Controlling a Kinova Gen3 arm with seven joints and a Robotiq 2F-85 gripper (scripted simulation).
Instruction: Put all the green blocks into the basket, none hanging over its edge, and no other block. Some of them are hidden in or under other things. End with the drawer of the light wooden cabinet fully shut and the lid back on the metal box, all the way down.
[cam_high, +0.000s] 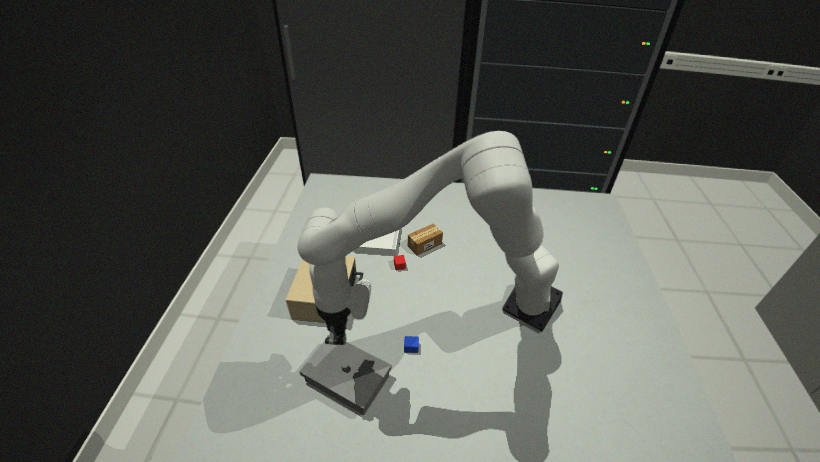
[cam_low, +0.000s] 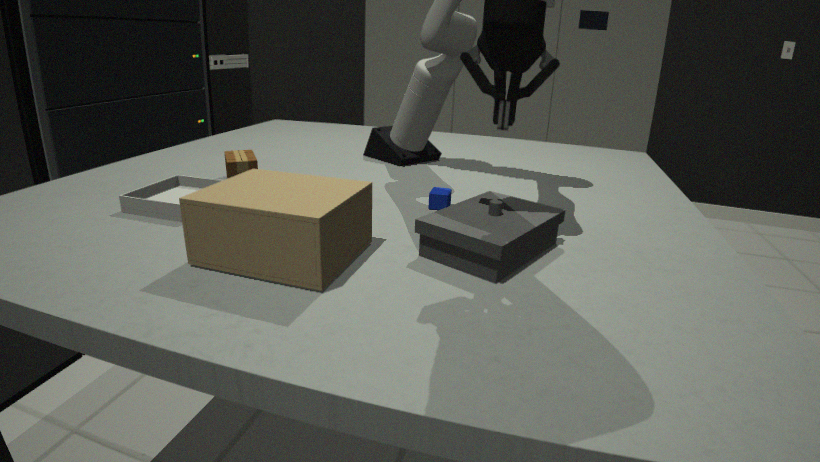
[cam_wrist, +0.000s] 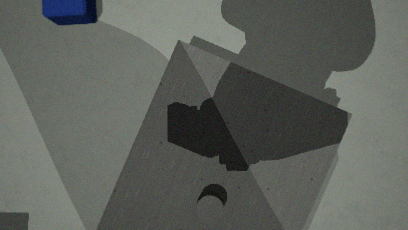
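My hand is 14 cm above the lid. Round my hand: light wooden cabinet (15 cm ahead, 24 cm to the right, 15 cm below); cabinet drawer (14 cm ahead, 24 cm to the right, 15 cm below); red block (3 cm behind, 43 cm to the right, 17 cm below).
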